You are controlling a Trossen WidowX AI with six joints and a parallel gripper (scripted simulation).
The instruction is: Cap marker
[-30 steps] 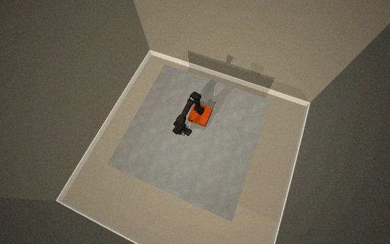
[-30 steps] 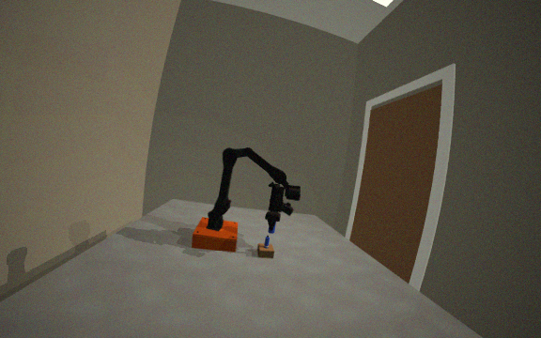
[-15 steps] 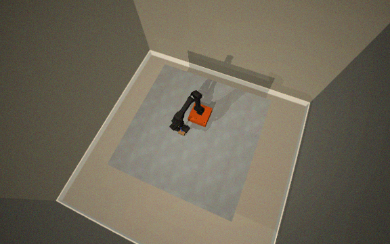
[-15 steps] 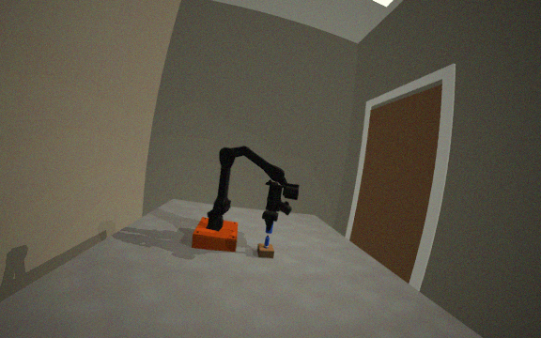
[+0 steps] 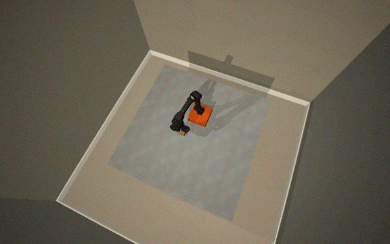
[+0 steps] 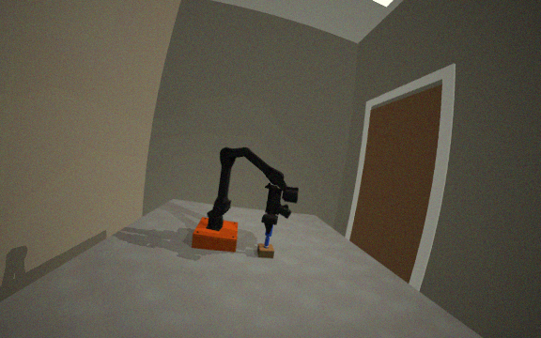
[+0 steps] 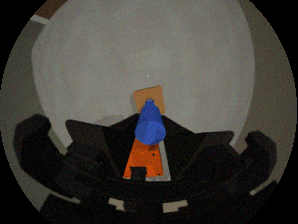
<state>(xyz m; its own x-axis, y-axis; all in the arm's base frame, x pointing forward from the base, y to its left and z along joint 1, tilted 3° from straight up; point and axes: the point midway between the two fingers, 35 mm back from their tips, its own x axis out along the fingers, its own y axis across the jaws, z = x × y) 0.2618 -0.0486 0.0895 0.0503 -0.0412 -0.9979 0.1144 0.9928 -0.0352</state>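
Right now my gripper tip is 9 cm above the brown holder block. The rest, counted from my gripper tip: blue cap (1 cm above).
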